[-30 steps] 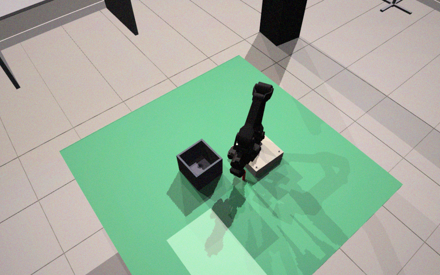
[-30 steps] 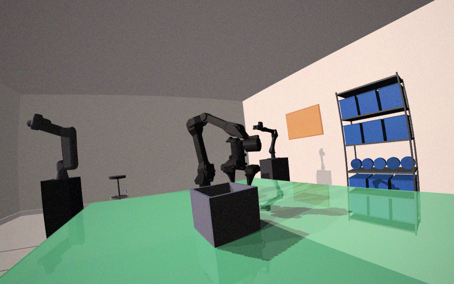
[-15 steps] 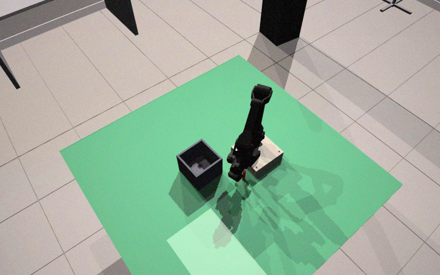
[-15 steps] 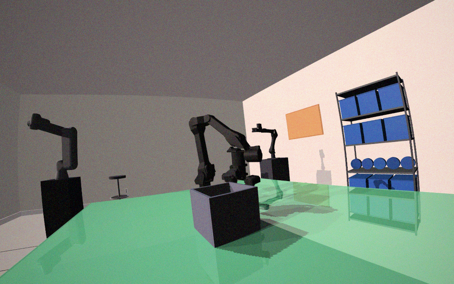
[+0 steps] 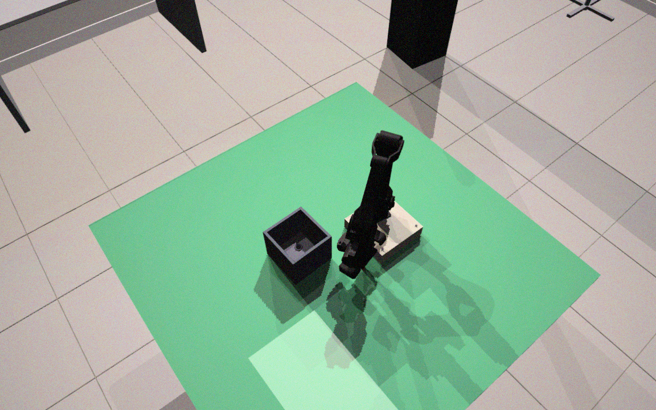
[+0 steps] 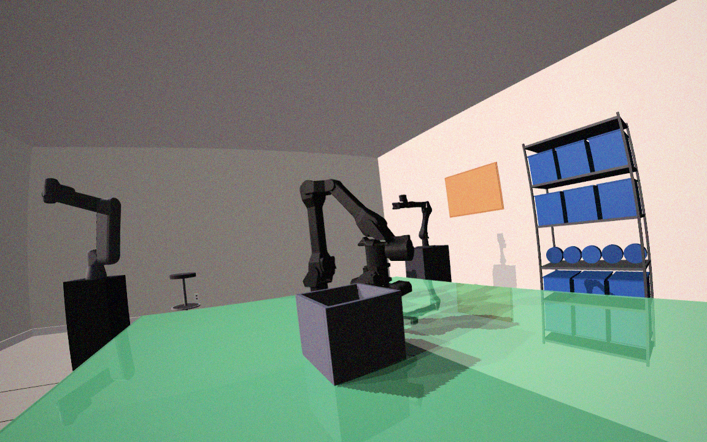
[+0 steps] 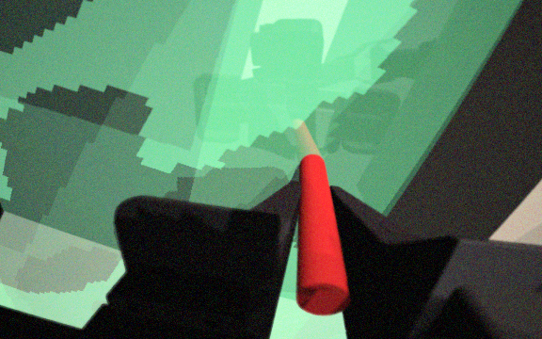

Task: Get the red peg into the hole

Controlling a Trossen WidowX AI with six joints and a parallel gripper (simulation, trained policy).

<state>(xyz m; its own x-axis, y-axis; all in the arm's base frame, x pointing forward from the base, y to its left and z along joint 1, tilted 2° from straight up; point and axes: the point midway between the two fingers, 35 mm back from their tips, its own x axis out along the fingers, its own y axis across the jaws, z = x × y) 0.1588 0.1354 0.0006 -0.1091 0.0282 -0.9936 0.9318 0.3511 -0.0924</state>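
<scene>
Right now my gripper tip is 16 cm to the left of the grey plate, 16 cm short of it and 2 cm below it. Also, from my gripper tip: red peg: 1 cm above.
</scene>
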